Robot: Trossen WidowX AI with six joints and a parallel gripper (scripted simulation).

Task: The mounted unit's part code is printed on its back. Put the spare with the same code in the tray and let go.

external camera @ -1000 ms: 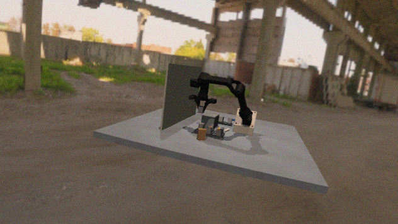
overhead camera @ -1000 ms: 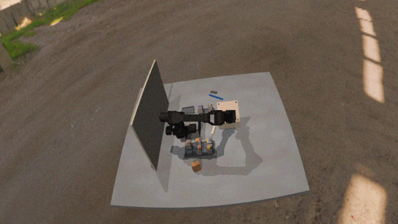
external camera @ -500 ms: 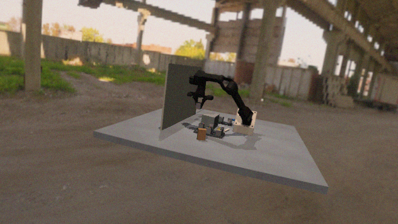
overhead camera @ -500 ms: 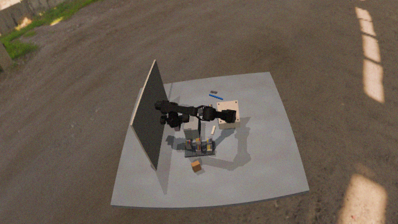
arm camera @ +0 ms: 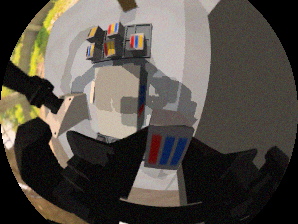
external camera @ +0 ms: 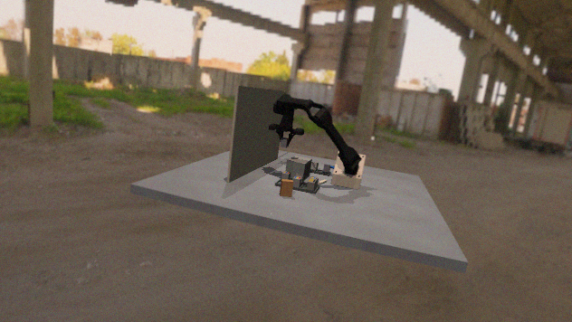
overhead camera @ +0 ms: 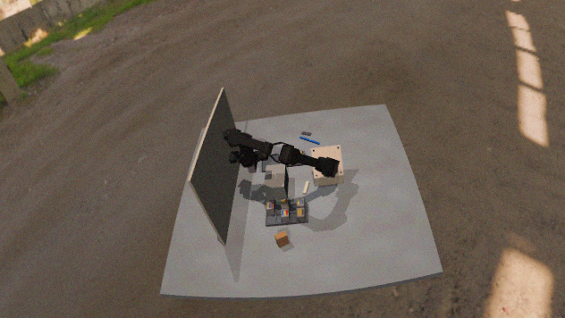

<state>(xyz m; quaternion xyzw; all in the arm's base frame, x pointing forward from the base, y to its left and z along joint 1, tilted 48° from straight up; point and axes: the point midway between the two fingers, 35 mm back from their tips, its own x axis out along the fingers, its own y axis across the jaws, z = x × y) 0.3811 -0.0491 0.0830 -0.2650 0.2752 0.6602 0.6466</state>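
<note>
Now: the dark tray 200 mm to the right of my gripper tip, 160 mm below it and 40 mm behind it. Also, from my gripper tip: grey mounted unit (110 mm below, 100 mm behind, 10 mm to the left); spare (20 mm above); dark panel (150 mm ahead, 60 mm above).
</note>
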